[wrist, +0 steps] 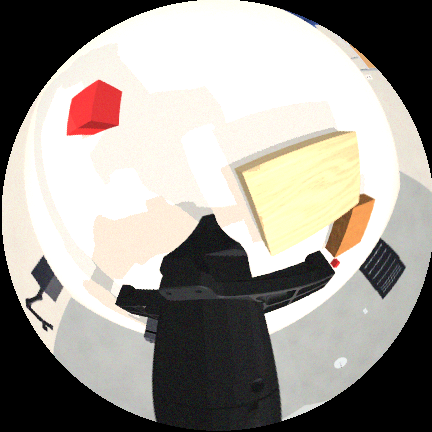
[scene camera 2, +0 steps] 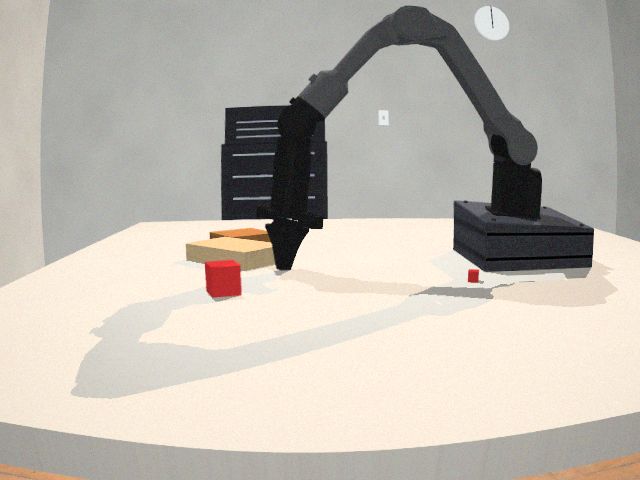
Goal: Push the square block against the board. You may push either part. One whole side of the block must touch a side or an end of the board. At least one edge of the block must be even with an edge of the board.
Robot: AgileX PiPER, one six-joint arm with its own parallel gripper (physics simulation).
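The board [scene camera 2: 230,244] [wrist: 305,187] is pale wood and lies flat. The square block, which I take to be the orange-brown wooden piece [scene camera 2: 238,233] [wrist: 351,226], lies flat behind the board in the scene view and beyond its lower right corner in the wrist view. Their outlines overlap near that corner; I cannot tell whether they touch. My gripper [scene camera 2: 283,268] [wrist: 210,221] is shut and empty, pointing down with its tips low near the table. It is right of the board in the scene view and left of it in the wrist view, apart from it.
A red cube [scene camera 2: 223,279] [wrist: 96,107] stands in front of the board in the scene view. A small red cube [scene camera 2: 473,275] lies near the robot's dark base [scene camera 2: 537,248]. A small red thing [wrist: 335,263] shows beside the orange-brown block in the wrist view.
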